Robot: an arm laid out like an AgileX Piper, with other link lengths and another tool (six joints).
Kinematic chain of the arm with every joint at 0, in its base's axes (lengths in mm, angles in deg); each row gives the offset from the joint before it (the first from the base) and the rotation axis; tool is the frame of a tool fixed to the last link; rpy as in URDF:
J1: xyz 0 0 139 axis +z
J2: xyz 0 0 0 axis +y
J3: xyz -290.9 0 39.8 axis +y
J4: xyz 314.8 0 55.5 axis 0.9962 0 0.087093
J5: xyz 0 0 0 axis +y
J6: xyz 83.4 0 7.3 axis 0.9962 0 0.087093
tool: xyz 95.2 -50 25.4 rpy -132.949 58.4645 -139.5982
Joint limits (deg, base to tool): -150..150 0..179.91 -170..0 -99.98..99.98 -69.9..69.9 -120..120
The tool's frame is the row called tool.
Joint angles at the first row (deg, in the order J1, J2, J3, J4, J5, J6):
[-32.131, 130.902, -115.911, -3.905, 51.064, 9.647]
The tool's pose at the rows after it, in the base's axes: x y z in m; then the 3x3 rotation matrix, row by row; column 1 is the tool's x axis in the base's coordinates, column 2 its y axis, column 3 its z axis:
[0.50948 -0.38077 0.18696], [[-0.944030 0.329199 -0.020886], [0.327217 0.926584 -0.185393], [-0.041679 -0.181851 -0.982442]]
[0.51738 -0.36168 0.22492], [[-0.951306 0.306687 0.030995], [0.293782 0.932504 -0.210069], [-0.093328 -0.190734 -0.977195]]
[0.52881 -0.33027 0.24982], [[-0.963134 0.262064 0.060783], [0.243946 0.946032 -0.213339], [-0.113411 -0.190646 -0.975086]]
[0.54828 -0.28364 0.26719], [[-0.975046 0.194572 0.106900], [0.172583 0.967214 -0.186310], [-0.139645 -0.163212 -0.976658]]
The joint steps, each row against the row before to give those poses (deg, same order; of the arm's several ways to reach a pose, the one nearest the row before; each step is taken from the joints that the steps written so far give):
[0.835, -2.925, 0.008, 0.213, -0.081, -0.147]
[1.824, -3.386, -0.261, 0.189, 0.622, -0.180]
[2.995, -2.528, -0.057, 0.265, 1.450, -0.057]
[4.252, -1.926, -0.002, 1.960, 0.774, -0.187]

